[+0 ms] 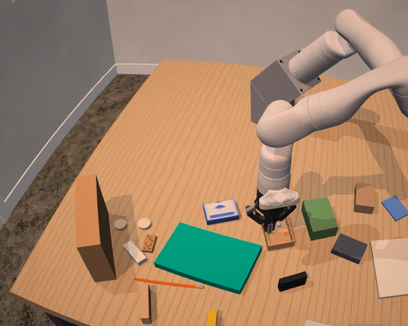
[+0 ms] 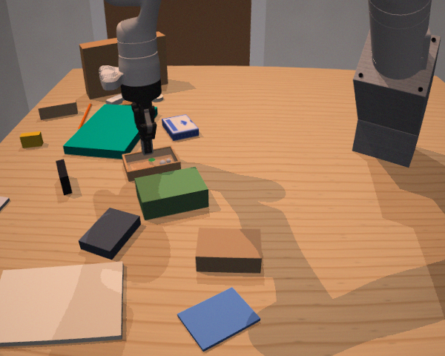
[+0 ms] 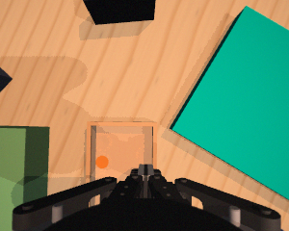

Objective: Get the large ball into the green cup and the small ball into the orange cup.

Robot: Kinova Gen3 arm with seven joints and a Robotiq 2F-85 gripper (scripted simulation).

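The wooden puzzle lies 10 mm behind my hand, 20 mm to the left of it and 30 mm below it. The rest, counted from my hand: green block: 90 mm behind, 110 mm to the left, 20 mm below; then teal slab: 130 mm ahead, 100 mm to the right, 30 mm below; then black block: 130 mm ahead, 120 mm to the left, 20 mm below.
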